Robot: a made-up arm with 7 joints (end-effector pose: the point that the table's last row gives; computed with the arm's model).
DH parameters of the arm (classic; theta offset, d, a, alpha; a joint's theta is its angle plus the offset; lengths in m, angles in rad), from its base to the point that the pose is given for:
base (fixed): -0.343 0 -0.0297 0
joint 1: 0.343 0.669 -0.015 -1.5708
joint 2: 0 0.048 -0.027 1.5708
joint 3: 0 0.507 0.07 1.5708
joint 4: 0 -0.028 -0.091 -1.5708
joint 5: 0 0.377 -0.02 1.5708
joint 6: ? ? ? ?
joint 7: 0 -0.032 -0.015 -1.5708
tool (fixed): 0 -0.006 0 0
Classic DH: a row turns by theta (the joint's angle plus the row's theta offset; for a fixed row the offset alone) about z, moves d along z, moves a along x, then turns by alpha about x.
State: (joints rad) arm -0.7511 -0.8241 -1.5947 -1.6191 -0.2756 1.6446 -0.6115
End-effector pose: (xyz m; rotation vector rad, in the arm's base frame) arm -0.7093 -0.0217 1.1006 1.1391 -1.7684 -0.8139
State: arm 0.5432 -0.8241 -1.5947 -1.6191 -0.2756 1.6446 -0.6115
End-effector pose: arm -0.1835 -0.6541 1.1006 1.8817 -0.6898 -0.0039
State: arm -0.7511 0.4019 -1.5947 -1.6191 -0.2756 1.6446 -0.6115
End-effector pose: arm -0.1892 -0.5073 1.2492 0.9914 -0.6645 -1.8057
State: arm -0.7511 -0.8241 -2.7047 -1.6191 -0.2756 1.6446 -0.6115
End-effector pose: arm -0.7715 0.4065 0.7358 -1.0286 2.3684 1.5371
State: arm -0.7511 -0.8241 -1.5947 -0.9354 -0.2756 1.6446 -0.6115
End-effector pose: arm -0.7246 0.2435 1.2844 0.3228 -1.8360 -0.8956
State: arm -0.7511 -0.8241 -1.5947 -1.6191 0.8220 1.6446 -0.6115
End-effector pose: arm -0.7276 -0.0016 1.0463 0.9511 -2.4502 0.3667
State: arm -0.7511 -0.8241 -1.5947 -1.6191 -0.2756 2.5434 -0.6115
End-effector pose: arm -0.6895 0.0391 1.1458 0.1200 -1.6560 -0.7320
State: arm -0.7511 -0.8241 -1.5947 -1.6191 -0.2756 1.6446 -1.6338
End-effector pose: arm -0.7240 -0.0225 1.0946 1.2320 -0.9019 -0.1351
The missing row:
joint 6: 0 -0.003 0.1 1.5708
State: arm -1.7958 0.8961 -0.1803 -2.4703 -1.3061 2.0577 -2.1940
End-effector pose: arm -0.0453 -0.4380 0.4702 -2.4419 -1.3458 -1.2364
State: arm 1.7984 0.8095 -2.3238 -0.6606 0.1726 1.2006 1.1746
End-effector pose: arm 0.0308 0.5848 1.4615 1.0180 -1.8174 0.0074
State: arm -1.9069 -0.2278 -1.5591 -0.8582 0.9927 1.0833 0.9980
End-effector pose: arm -0.2547 0.3072 1.5499 0.5103 2.5365 0.5847
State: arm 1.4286 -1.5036 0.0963 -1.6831 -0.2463 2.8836 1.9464
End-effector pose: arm -0.2887 -0.6266 1.1440 -2.0001 0.0483 -0.0061
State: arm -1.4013 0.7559 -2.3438 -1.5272 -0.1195 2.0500 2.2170
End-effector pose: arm -0.3494 -0.2654 1.4352 2.7293 0.6620 0.1217
